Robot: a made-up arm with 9 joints.
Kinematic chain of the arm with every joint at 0, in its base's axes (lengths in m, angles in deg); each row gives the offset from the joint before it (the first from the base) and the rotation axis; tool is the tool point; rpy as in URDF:
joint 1: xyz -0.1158 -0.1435 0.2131 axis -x
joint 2: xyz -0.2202 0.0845 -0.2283 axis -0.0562 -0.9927 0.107
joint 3: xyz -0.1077 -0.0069 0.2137 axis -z
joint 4: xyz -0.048 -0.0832 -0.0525 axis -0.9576 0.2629 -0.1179
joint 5: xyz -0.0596 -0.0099 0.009 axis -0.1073 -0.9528 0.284
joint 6: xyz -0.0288 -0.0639 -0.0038 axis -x
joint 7: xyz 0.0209 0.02 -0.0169 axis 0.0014 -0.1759 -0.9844
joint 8: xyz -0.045 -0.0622 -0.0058 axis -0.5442 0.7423 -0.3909
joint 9: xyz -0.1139 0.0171 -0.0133 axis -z
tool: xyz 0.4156 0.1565 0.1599 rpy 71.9 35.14 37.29
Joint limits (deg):
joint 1: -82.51..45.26
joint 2: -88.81..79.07
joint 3: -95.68..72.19
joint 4: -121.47..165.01
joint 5: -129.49..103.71
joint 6: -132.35..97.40
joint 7: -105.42..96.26
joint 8: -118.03..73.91
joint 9: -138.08..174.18
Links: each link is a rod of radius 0.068 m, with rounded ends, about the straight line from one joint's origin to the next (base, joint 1, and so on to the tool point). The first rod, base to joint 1, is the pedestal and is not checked.
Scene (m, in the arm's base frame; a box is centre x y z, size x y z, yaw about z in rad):
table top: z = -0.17
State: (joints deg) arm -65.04 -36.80 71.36 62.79 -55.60 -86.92 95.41 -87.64 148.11
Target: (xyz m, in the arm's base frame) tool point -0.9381 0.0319 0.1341
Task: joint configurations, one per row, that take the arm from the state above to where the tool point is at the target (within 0.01 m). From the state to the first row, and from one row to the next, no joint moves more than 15 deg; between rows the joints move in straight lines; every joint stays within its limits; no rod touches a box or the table.
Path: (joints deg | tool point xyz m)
1: -60.37 -33.25 59.83 66.90 -47.93 -84.04 89.66 -95.24 149.63 | -0.4568 0.4031 0.4395
2: -55.70 -29.71 48.31 71.02 -40.26 -81.15 83.92 -102.84 151.14 | -0.6791 0.3366 0.4278
3: -51.02 -26.16 36.78 75.13 -32.59 -78.27 78.17 -110.43 152.66 | -0.8594 0.2076 0.3128
4: -46.35 -22.62 25.25 79.25 -24.92 -75.39 72.43 -118.03 154.18 | -0.9381 0.0319 0.1341

